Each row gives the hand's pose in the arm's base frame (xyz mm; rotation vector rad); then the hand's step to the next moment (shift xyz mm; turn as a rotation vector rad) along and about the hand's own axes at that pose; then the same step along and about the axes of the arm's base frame.
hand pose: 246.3 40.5 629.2 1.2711 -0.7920 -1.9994
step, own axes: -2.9 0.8 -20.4 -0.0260 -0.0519 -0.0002
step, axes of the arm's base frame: 20.0 -1.4 -5.0 -0.0010 0.0521 -0.0255
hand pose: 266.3 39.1 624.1 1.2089 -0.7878 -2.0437
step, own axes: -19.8 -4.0 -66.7 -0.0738 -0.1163 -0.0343
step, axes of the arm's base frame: 66.7 5.9 -19.4 0.0342 0.1227 -0.0626
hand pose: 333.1 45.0 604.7 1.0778 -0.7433 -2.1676
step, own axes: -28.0 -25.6 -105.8 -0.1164 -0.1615 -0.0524
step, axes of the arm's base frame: 94.9 14.4 -58.4 0.0582 0.1794 -0.0825
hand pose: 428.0 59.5 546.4 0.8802 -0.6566 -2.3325
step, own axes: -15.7 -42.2 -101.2 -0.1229 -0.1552 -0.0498
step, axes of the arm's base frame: 67.7 16.2 -86.1 0.0625 0.1796 -0.0741
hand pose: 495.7 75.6 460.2 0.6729 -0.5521 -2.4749
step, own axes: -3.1 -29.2 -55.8 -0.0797 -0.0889 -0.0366
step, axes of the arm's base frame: 22.7 11.1 -57.8 0.0472 0.1062 -0.0456
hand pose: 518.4 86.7 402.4 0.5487 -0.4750 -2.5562
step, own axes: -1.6 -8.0 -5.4 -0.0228 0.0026 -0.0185
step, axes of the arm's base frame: 0.7 6.2 -7.5 0.0278 0.0054 -0.0082
